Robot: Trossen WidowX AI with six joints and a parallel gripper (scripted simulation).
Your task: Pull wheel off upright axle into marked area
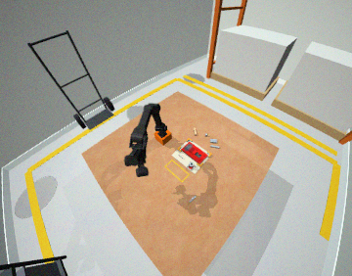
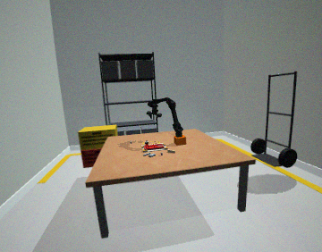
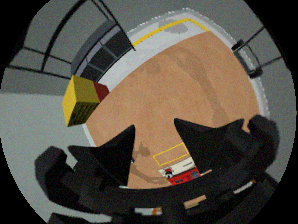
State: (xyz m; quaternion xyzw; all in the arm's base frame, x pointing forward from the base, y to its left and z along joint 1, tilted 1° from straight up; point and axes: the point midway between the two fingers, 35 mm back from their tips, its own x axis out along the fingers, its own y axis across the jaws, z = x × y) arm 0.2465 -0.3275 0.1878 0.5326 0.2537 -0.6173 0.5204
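The small wheel is 34 cm to the left of my gripper tip, 19 cm below it and 11 cm ahead of it. Round my gripper tip: light plate (43 cm to the left, 22 cm below, 4 cm ahead).
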